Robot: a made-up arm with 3 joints. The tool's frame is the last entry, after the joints.
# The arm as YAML. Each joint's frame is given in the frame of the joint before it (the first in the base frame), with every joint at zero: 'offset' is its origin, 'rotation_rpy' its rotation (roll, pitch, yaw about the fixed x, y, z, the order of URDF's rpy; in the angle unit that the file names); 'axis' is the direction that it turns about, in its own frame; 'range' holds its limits. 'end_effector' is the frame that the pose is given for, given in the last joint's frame.
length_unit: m
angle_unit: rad
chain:
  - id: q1
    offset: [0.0, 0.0, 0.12]
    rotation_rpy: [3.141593, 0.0, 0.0]
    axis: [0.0, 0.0, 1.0]
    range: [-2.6, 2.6]
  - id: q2
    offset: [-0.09, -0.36, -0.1]
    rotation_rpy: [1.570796, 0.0, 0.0]
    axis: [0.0, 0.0, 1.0]
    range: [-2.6, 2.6]
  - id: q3
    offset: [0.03, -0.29, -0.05]
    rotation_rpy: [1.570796, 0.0, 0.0]
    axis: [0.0, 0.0, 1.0]
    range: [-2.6, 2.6]
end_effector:
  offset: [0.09, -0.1, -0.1]
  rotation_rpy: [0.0, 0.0, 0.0]
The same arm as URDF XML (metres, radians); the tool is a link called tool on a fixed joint. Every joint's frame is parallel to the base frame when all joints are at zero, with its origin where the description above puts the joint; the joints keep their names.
<robot name="arm">
<joint name="q1" type="revolute"><parent link="base"/><child link="link1"/><origin xyz="0 0 0.12" rpy="0 0 0"/><axis xyz="0 0 -1"/><limit lower="-2.6" upper="2.6"/></joint>
<joint name="q2" type="revolute"><parent link="link1"/><child link="link2"/><origin xyz="-0.09 0.36 0.1" rpy="0 0 0"/><axis xyz="0 1 0"/><limit lower="-2.6" upper="2.6"/></joint>
<joint name="q3" type="revolute"><parent link="link2"/><child link="link3"/><origin xyz="0.03 -0.05 0.29" rpy="0 0 0"/><axis xyz="0 0 1"/><limit lower="-2.6" upper="2.6"/></joint>
<joint name="tool_joint" type="fixed"><parent link="link3"/><child link="tool"/><origin xyz="0.09 -0.1 -0.1" rpy="0 0 0"/></joint>
<link name="base"/>
<link name="link1"/>
<link name="link2"/>
<link name="link3"/>
<link name="tool"/>
</robot>

